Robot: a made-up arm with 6 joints.
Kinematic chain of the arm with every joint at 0, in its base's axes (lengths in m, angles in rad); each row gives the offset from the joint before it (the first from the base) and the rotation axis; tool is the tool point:
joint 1: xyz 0 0 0.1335 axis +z
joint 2: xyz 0 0.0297 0 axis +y
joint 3: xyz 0 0 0.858 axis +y
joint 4: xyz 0 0 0.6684 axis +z
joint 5: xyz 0 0 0 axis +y
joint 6: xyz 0 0 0.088 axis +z
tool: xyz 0 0 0
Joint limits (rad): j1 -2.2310..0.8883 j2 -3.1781..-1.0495 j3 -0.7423..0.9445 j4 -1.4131..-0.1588 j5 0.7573..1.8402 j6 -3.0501..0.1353
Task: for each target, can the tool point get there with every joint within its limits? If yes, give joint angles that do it. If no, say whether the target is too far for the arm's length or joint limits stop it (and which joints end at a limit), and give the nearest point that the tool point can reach.
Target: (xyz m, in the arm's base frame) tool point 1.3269 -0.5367 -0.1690
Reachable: no: joint limits stop it (at a limit: joint 2, joint 3, joint 4, joint 5) | nearest point 0.4431 -0.1792 -1.1924 | short by 1.399 m
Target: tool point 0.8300 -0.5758 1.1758
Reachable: no: joint limits stop it (at a limit: joint 1, joint 2, joint 3, joint 4) | nearest point 0.4590 0.5649 1.2156 | short by 1.200 m
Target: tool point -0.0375 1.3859 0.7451
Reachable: yes | joints -1.5587 -1.2625 0.1370 -0.6110 1.6143 -2.6972
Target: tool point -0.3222 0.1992 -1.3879
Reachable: yes | joints -0.5857 -2.7919 -0.3147 -0.6120 0.9742 -1.8703
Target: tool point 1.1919 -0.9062 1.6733
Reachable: no: too far | nearest point 0.4709 0.5775 1.2785 | short by 1.696 m
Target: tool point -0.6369 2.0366 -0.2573
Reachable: no: too far | nearest point -0.4677 1.4954 -0.1535 | short by 0.576 m
